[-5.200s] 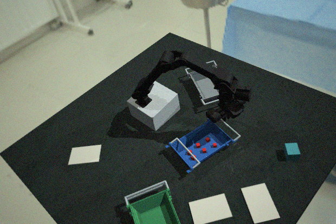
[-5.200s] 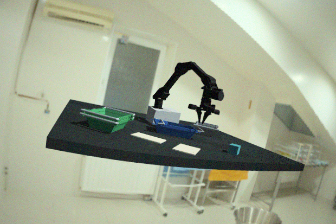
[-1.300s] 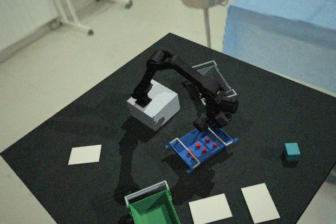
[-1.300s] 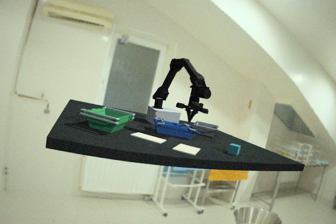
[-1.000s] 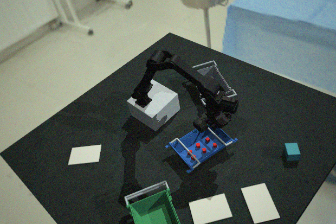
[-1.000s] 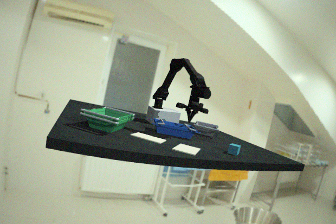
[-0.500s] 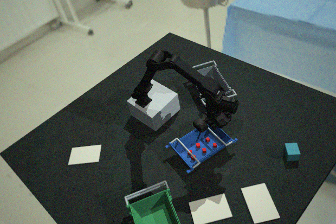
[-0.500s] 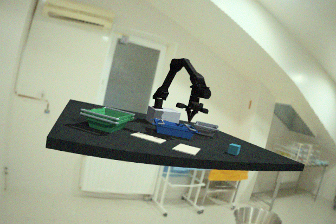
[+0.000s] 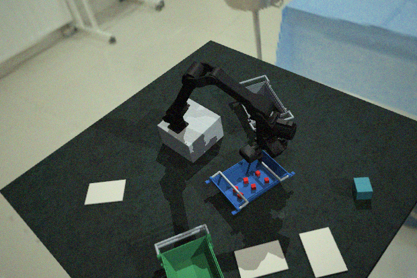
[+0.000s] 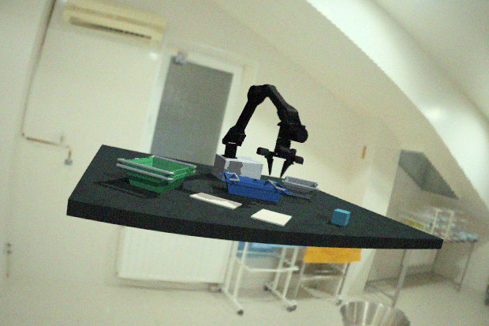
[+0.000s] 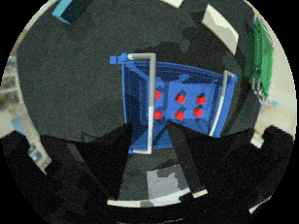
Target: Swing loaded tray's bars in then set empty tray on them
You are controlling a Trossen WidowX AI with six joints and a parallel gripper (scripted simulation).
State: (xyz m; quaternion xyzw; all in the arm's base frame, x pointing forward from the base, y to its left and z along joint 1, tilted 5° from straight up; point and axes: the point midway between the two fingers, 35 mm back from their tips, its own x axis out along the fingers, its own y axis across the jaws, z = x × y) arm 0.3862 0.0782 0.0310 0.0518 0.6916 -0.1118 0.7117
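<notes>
Now: gripper tip 27 cm to the right of the grey tray, 24 cm past it and 5 cm above it. Round my gripper tip: teal block: 31 cm ahead, 14 cm to the left, 7 cm below.
</notes>
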